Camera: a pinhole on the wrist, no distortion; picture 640 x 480 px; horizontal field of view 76.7 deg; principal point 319.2 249.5 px. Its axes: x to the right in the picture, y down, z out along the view. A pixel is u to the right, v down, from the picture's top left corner.
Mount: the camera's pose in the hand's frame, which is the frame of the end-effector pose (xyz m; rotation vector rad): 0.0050 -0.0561 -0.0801 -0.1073 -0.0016 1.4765
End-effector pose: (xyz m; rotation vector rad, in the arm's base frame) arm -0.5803 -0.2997 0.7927 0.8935 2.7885 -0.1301
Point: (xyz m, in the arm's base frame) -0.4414 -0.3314 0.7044
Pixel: 491 459
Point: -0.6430 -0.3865 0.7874
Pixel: 46 211
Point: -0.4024 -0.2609 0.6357
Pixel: 565 377
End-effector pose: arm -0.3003 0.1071 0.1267 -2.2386 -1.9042 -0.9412
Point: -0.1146 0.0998 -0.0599
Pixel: 490 353
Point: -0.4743 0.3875 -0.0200
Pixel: outside the picture
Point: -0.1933 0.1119 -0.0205
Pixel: 446 338
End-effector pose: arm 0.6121 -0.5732 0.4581 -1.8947 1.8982 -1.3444
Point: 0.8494 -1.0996 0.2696
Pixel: 387 11
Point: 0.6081 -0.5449 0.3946
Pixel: 617 464
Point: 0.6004 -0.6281 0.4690
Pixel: 608 33
